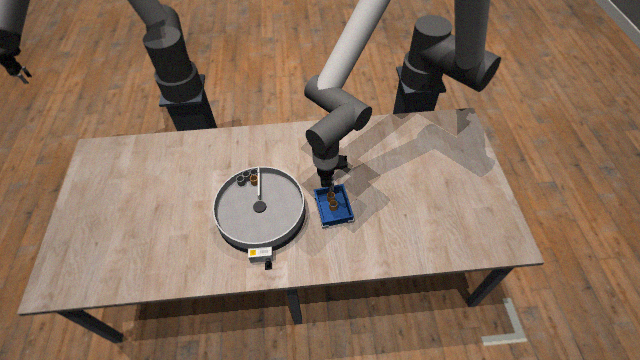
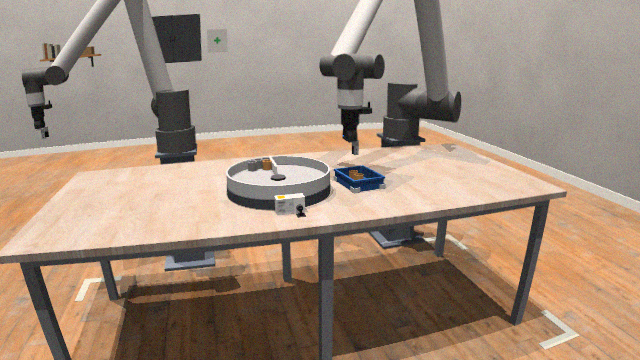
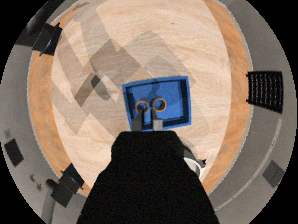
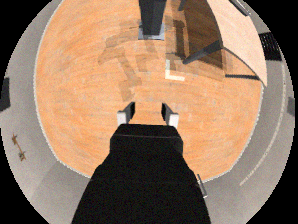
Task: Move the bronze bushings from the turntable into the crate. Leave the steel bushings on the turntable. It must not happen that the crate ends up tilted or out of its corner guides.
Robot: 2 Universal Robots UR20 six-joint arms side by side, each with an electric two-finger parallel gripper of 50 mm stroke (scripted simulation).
blue crate: image 1; image 2; image 3 178, 113; not seen in image 4 (out of frame)
same spot on blue crate: [image 2: 371, 180] = [image 1: 340, 219]
